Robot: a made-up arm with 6 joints.
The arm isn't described. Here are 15 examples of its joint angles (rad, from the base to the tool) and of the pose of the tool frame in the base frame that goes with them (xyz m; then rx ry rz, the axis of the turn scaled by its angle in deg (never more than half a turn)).
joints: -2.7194 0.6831 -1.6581 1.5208 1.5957 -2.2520
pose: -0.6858 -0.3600 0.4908 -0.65 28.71 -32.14
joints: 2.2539 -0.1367 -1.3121 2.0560 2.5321 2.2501
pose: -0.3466 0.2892 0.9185 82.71 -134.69 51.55
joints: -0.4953 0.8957 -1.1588 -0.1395 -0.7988 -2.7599
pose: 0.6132 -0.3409 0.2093 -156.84 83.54 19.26
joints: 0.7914 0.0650 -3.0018 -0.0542 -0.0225 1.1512
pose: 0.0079 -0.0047 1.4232 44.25 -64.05 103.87
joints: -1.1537 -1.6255 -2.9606 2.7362 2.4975 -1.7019
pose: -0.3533 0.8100 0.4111 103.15 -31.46 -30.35
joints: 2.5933 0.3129 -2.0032 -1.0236 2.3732 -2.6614
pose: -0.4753 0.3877 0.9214 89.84 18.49 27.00
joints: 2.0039 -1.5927 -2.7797 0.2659 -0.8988 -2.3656
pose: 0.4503 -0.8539 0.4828 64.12 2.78 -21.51
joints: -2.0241 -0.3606 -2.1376 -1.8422 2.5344 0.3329
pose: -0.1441 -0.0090 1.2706 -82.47 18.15 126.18
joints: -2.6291 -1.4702 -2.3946 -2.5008 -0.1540 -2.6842
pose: 0.7349 0.3626 0.9612 -96.70 -8.44 -37.07
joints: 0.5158 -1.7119 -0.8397 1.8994 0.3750 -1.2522
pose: -0.1872 -0.1584 0.9885 2.31 -45.88 89.41
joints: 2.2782 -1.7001 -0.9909 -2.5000 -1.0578 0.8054
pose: 0.0864 -0.2527 0.8311 -68.49 -132.29 66.24
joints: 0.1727 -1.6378 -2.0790 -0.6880 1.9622 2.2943
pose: -0.7409 -0.2155 0.8794 119.20 -60.47 28.15
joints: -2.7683 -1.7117 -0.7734 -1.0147 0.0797 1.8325
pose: 0.2700 0.0533 1.0183 -41.67 -28.01 -105.06
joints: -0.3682 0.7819 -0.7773 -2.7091 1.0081 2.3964
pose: 0.4354 -0.1433 0.1055 -18.26 73.29 -2.63
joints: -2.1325 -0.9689 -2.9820 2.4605 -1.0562 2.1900
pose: 0.2400 0.5526 1.0955 -42.92 45.24 -167.06
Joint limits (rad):
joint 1: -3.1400..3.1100
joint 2: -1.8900..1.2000
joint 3: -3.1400..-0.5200
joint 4: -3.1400..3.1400
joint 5: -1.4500..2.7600
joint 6: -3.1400..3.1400
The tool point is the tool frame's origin. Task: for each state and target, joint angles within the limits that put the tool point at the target. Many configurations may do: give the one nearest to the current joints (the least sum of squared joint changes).
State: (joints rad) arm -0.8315 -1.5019 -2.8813 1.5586 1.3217 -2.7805
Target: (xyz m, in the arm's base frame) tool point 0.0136 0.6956 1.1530
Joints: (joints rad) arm -1.5677 -1.0200 -2.7021 1.5991 1.0572 -2.8275
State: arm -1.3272 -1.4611 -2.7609 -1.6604 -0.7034 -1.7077
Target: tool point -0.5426 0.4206 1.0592
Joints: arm -0.4759 -1.2246 -2.4331 -1.8601 -0.9321 -1.6582
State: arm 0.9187 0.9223 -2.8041 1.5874 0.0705 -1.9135
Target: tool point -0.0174 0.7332 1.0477
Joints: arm 1.6979 0.8608 -3.1400 1.5733 -0.0004 -1.9278
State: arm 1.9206 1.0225 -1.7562 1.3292 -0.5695 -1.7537
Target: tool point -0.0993 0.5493 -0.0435
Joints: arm 1.9215 1.2000 -1.2113 1.3083 -0.2088 -1.7649
